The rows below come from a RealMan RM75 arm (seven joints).
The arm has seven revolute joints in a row. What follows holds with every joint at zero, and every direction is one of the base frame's. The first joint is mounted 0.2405 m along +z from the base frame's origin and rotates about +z. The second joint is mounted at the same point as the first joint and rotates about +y. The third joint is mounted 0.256 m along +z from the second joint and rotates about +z. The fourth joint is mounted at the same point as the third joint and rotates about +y. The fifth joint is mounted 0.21 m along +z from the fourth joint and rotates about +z. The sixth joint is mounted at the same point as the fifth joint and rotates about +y. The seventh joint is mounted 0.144 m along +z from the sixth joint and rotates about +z. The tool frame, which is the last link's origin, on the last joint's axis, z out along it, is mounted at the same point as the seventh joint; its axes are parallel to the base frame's.
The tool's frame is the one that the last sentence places.
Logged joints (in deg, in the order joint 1, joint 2, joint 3, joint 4, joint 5, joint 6, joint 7), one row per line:
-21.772 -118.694 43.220 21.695 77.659 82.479 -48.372
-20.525 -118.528 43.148 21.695 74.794 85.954 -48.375
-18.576 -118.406 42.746 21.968 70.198 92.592 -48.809
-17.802 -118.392 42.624 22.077 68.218 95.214 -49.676
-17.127 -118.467 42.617 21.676 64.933 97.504 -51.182
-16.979 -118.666 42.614 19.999 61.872 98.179 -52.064
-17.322 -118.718 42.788 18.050 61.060 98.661 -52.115
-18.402 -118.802 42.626 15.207 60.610 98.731 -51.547
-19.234 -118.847 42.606 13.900 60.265 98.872 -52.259
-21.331 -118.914 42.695 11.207 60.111 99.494 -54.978
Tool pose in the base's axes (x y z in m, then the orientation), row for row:
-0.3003 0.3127 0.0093 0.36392 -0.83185 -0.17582 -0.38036
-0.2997 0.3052 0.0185 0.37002 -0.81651 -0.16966 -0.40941
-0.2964 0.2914 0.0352 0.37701 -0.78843 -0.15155 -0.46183
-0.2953 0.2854 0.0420 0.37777 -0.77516 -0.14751 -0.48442
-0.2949 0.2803 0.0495 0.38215 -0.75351 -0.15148 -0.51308
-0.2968 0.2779 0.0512 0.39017 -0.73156 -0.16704 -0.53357
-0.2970 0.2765 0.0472 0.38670 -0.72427 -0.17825 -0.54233
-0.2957 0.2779 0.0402 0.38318 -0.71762 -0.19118 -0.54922
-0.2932 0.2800 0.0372 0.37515 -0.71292 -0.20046 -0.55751
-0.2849 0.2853 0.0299 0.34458 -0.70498 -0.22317 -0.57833
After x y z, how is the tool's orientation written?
As a quaternion, w x y z.
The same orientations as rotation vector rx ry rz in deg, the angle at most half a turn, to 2 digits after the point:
-122.64 -25.92 -56.08
-120.03 -24.94 -60.18
-115.52 -22.20 -67.66
-113.53 -21.60 -70.95
-110.13 -22.14 -74.99
-106.52 -24.32 -77.69
-105.63 -26.00 -79.10
-104.84 -27.93 -80.23
-104.55 -29.40 -81.76
-104.90 -33.21 -86.06

